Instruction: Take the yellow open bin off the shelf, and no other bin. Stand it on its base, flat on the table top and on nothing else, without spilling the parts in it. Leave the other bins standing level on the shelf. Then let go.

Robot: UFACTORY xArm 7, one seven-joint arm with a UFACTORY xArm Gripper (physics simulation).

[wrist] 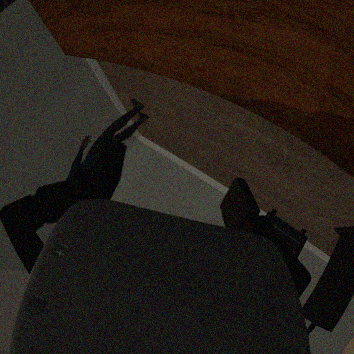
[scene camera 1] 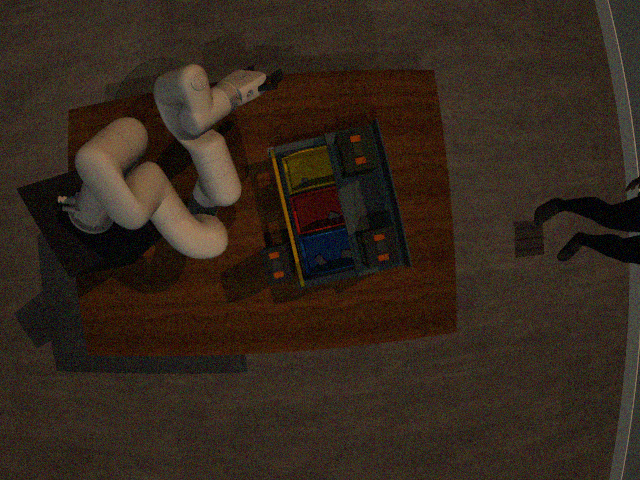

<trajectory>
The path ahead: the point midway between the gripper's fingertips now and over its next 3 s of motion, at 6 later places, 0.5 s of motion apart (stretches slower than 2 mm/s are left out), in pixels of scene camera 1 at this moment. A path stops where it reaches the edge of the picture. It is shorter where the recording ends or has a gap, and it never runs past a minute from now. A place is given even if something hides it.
The gripper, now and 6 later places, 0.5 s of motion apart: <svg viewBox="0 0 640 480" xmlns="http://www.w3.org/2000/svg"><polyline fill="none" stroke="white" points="267,72 265,60 261,43 260,44 260,44 259,46 259,46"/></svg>
</trajectory>
